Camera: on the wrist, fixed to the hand. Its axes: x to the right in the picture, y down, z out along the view.
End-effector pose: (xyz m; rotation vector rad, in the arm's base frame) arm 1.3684 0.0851 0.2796 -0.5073 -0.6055 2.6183
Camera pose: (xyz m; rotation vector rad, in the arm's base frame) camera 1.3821 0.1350 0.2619 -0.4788 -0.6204 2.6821
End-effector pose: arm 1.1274 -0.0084 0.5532 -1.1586 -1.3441 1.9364
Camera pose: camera 1.1495 0.0361 0.5760 -1.1734 -1.3536 2.0037
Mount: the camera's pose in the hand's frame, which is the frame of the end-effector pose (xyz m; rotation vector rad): 0.0156 -0.0367 -0.0374 -0.0055 -0.0404 0.0516
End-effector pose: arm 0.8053 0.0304 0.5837 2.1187 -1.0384 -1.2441
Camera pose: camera 0.8565 0.0408 0.5675 2.0574 -1.0986 -1.2684
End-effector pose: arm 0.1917 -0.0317 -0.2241 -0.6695 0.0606 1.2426
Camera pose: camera 0.2412 -0.0429 -0.2445 -0.6508 0.0412 1.3059
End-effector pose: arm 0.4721 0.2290 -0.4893 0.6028 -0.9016 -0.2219
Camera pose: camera 0.5135 0.2073 -0.5176 0.5710 -0.9541 -0.1906
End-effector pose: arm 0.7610 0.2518 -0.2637 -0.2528 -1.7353 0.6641
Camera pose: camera 0.7985 0.2409 -0.2254 -0.2906 -1.7744 0.7063
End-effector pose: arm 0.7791 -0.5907 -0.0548 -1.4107 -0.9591 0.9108
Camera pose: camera 0.8177 -0.5891 -0.0161 -1.4321 -0.9598 0.9789
